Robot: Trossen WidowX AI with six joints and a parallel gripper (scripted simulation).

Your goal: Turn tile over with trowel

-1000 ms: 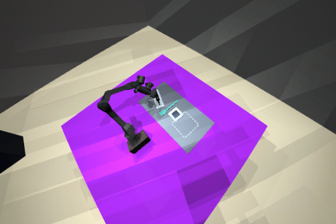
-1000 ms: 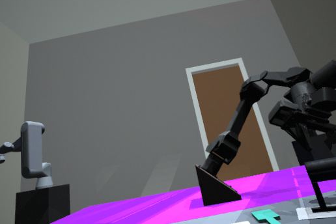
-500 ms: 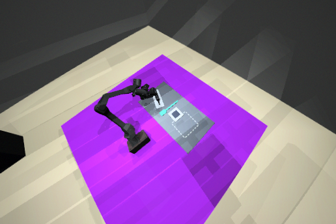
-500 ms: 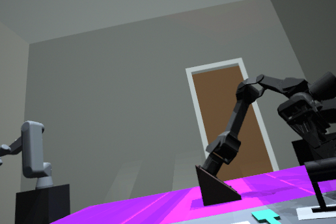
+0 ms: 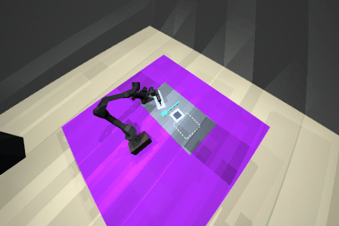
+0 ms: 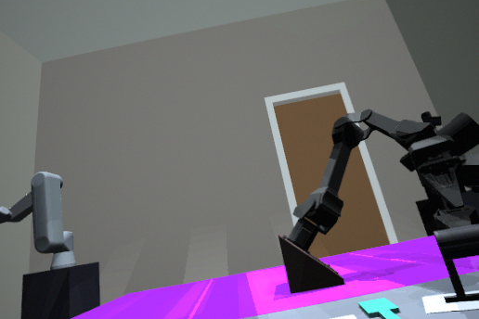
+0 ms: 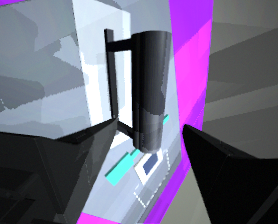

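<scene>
My gripper tip is now 14 cm to the left of the teal trowel, 9 cm above it and 2 cm short of it. Round my gripper tip: grey mat: 20 cm to the right, 11 cm below, 5 cm ahead; then white tile: 23 cm to the right, 9 cm below, 4 cm ahead.
</scene>
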